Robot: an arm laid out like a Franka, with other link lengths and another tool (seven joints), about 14 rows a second.
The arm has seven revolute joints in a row. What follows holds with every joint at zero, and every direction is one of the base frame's. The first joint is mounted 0.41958 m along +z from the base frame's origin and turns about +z. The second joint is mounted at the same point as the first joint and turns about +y. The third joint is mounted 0.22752 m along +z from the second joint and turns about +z. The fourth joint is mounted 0.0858 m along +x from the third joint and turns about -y. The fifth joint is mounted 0.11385 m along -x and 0.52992 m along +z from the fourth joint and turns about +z. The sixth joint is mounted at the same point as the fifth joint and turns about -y. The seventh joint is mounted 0.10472 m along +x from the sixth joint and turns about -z. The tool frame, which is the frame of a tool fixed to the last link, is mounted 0.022 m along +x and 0.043 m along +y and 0.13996 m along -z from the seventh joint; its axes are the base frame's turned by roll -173.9, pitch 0 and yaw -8.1 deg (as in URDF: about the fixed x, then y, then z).
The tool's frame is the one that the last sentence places.
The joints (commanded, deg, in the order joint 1, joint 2, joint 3, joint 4, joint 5, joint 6, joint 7), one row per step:
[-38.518, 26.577, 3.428, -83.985, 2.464, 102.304, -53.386]
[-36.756, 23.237, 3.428, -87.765, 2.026, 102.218, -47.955]
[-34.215, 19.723, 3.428, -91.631, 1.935, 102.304, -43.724]
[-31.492, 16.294, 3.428, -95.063, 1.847, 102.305, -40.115]
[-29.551, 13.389, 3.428, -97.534, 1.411, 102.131, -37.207]
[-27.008, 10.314, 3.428, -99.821, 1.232, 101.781, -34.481]
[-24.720, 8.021, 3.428, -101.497, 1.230, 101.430, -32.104]
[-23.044, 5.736, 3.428, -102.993, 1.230, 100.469, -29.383]
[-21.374, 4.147, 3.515, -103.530, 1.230, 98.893, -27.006]
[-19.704, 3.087, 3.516, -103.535, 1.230, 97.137, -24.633]
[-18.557, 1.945, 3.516, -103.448, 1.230, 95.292, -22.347]
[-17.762, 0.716, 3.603, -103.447, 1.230, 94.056, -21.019]
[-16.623, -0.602, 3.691, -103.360, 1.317, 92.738, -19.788]
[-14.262, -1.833, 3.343, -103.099, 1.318, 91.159, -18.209]
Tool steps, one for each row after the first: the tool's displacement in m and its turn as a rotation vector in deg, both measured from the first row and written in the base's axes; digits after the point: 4 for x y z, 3 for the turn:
[0.0066, 0.0264, 0.0043, -0.652, 1.502, -3.344]
[0.0161, 0.0625, 0.0099, -1.179, 2.420, -4.865]
[0.0249, 0.1002, 0.0183, -1.826, 2.981, -5.614]
[0.0291, 0.1265, 0.0289, -2.794, 3.294, -6.361]
[0.0350, 0.1603, 0.0431, -3.615, 3.258, -6.434]
[0.0399, 0.1905, 0.0537, -4.124, 3.236, -6.485]
[0.0406, 0.2134, 0.0648, -4.514, 3.665, -7.460]
[0.0421, 0.2366, 0.0765, -4.759, 4.367, -7.990]
[0.0438, 0.2582, 0.0869, -4.984, 5.233, -8.590]
[0.0434, 0.2732, 0.0991, -5.244, 6.028, -9.630]
[0.0423, 0.2849, 0.1124, -5.513, 6.136, -10.037]
[0.0413, 0.3011, 0.1276, -5.728, 6.109, -10.026]
[0.0408, 0.3266, 0.1430, -6.072, 6.246, -9.542]

